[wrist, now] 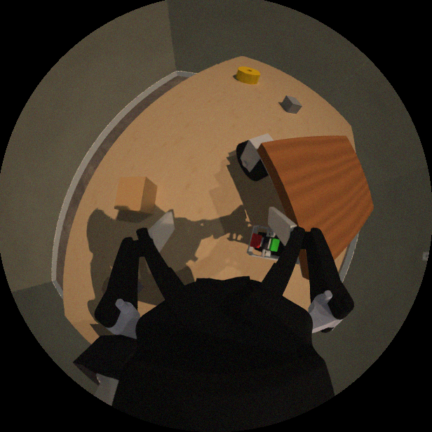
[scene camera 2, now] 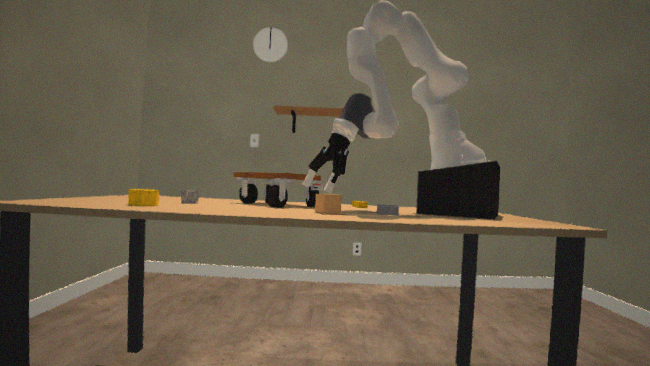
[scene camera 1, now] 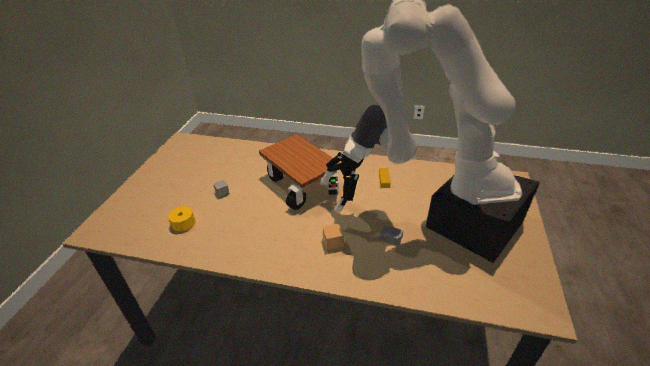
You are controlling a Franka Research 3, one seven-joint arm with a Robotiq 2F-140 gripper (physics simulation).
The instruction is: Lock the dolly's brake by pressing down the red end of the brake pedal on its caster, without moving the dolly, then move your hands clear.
Note:
The pictures show: the gripper and a dolly.
The gripper is seen too in the wrist view and in scene camera 1.

